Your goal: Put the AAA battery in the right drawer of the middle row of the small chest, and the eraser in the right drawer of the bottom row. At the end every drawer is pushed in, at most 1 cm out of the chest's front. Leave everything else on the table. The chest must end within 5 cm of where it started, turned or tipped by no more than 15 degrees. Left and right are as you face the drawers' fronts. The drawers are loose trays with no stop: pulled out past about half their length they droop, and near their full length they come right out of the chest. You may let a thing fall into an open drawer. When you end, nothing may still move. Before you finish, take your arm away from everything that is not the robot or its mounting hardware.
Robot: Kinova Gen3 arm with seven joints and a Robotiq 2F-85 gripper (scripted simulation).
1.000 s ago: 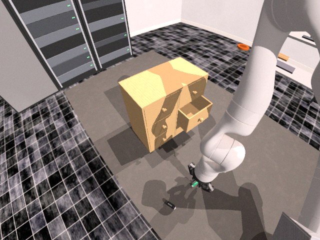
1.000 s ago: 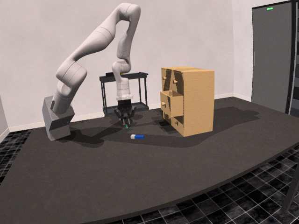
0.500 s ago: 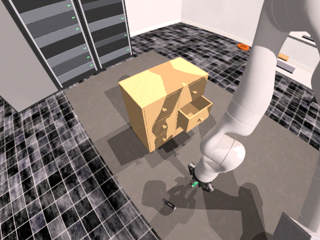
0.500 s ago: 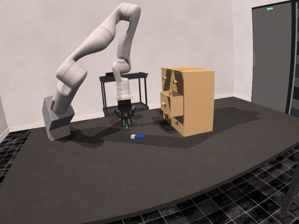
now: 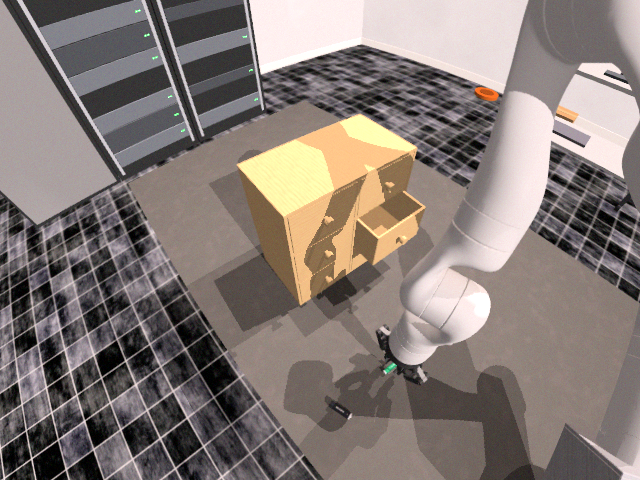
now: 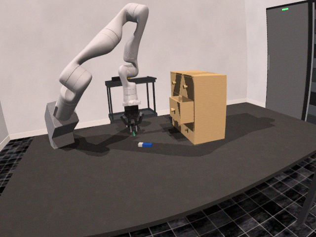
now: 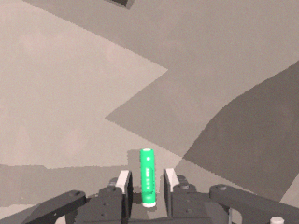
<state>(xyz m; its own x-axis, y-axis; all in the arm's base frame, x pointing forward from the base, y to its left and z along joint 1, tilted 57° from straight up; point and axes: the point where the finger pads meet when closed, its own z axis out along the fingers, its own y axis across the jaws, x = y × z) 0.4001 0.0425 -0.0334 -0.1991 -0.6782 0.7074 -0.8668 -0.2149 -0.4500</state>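
Now: the green AAA battery 30 mm below my hand. The rest, counted from my hand: dark AAA battery: 140 mm to the left, 30 mm below, 20 mm ahead; white eraser: 170 mm to the right, 30 mm below, 10 mm behind.
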